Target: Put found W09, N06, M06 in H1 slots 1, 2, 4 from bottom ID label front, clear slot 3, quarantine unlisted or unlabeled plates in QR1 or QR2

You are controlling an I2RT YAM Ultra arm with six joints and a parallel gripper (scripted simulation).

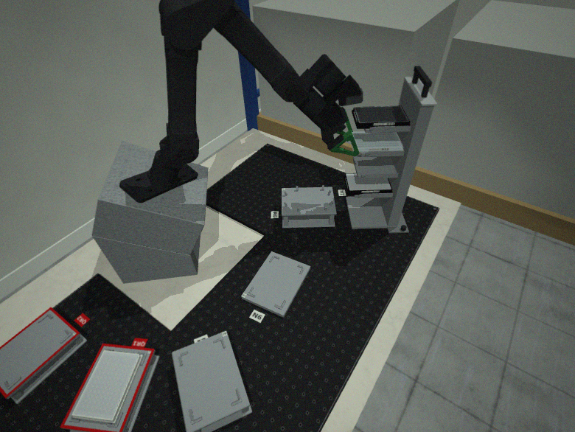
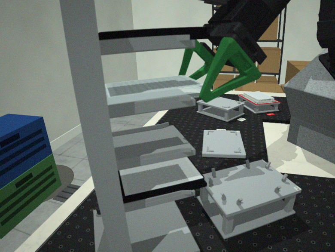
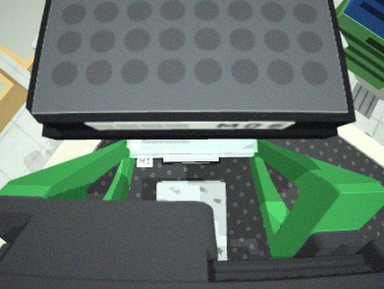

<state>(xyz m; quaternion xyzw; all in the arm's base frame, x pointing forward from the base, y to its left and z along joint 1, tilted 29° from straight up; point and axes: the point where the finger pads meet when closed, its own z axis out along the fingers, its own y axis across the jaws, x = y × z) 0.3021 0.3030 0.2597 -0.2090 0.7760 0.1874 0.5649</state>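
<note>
Now: hand 5 cm short of the clear plate and 3 cm to the right of it. Also, from my hand: plate hotel H1: 11 cm ahead, 8 cm to the left, 6 cm below; then H1 tag: 5 cm behind, 8 cm to the left, 26 cm below; then regrip nest RG: 9 cm behind, 7 cm to the right, 20 cm below.
</note>
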